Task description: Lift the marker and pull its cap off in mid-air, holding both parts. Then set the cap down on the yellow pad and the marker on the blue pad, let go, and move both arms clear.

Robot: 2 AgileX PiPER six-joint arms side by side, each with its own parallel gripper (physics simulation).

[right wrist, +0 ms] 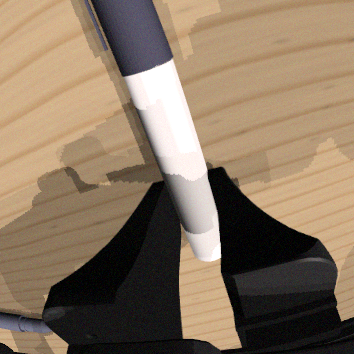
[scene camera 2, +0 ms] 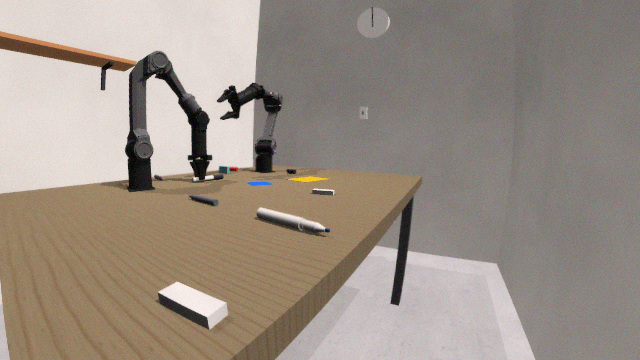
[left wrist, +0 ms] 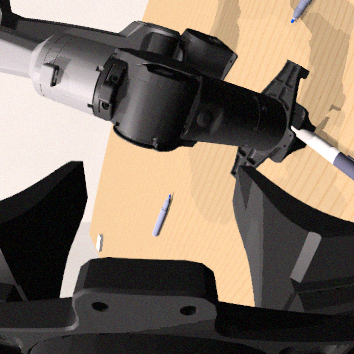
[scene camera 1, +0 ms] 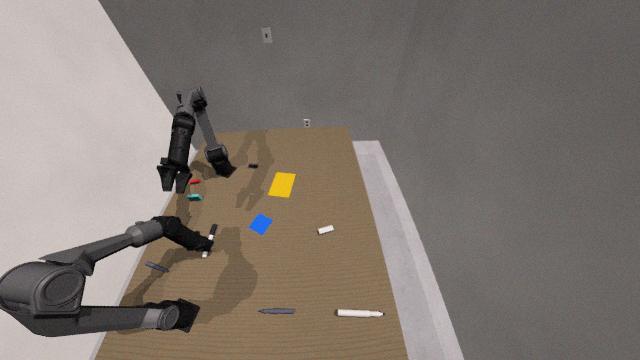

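Observation:
The marker has a white body [scene camera 1: 204, 254] [scene camera 2: 211, 178] [left wrist: 320, 143] [right wrist: 167, 120] and a dark cap [scene camera 1: 213, 229] [scene camera 2: 218, 177] [left wrist: 345, 163] [right wrist: 135, 35]. The cap is on. The marker is at table level or very close above it; which, I cannot tell. My right gripper [scene camera 1: 208, 244] [scene camera 2: 201, 177] [right wrist: 192, 193] points down and is shut on the white body near its uncapped end. My left gripper [scene camera 1: 174, 190] [scene camera 2: 221, 109] [left wrist: 159, 181] is open and empty, raised above the table. The yellow pad [scene camera 1: 282, 185] [scene camera 2: 308, 179] and blue pad [scene camera 1: 261, 224] [scene camera 2: 259, 183] lie flat and bare.
A red piece [scene camera 1: 194, 181], teal block [scene camera 1: 194, 197] and black piece [scene camera 1: 253, 165] lie near the left arm. Dark pens [scene camera 1: 157, 266] [scene camera 1: 276, 311] lie around the right arm. A white block [scene camera 1: 325, 229] [scene camera 2: 323, 192] and large white marker [scene camera 1: 352, 313] [scene camera 2: 285, 219] lie farther off.

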